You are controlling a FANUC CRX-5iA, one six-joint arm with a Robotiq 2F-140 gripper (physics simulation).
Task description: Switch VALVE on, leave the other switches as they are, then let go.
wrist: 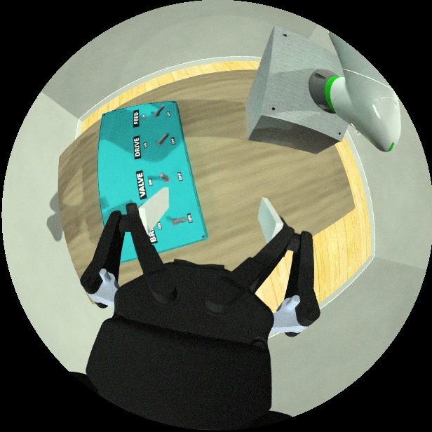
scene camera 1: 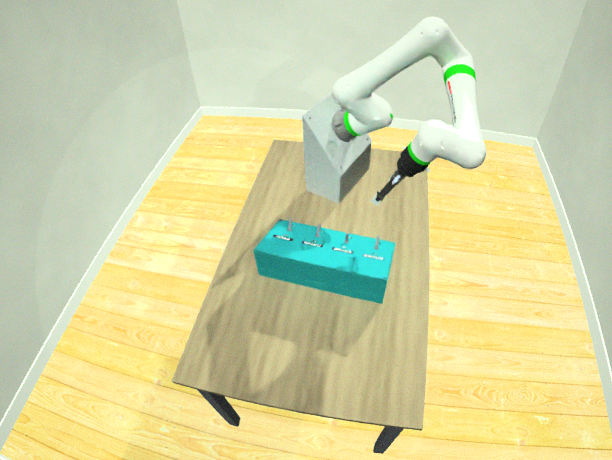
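Where they show: arm's base, link origin: (scene camera 1: 344,126).
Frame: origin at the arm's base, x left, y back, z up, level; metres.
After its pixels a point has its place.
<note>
A teal switch box (scene camera 1: 320,273) @(x 0.101, y -0.676, z -0.183 m) (wrist: 117,175) carries a row of four grey levers. The VALVE lever (scene camera 1: 347,239) @(x 0.150, y -0.487, z -0.189 m) (wrist: 164,177) leans toward its ON mark. The FEED lever (scene camera 1: 290,225) @(x -0.089, y -0.483, z -0.189 m) (wrist: 159,111), the DRIVE lever (scene camera 1: 318,231) @(x 0.029, y -0.480, z -0.189 m) (wrist: 163,139) and the BRAKE lever (scene camera 1: 377,243) @(x 0.268, y -0.472, z -0.189 m) (wrist: 179,220) lean toward their OFF marks. My gripper (scene camera 1: 378,199) @(x 0.252, y -0.378, z -0.005 m) (wrist: 213,201) is open and empty. It hangs above the table, on the robot-base side of the box, apart from the levers. In the wrist view one finger covers part of the BRAKE label.
The box stands on a wooden table (scene camera 1: 300,370) @(x 0.138, y -1.012, z -0.295 m) (wrist: 225,165). The grey robot pedestal (scene camera 1: 322,170) @(x -0.049, y -0.179, z -0.131 m) (wrist: 290,85) stands at the table's back. The white arm (scene camera 1: 395,60) @(x 0.218, y -0.118, z 0.405 m) reaches over the table's right side. Shadows fall across the box and table.
</note>
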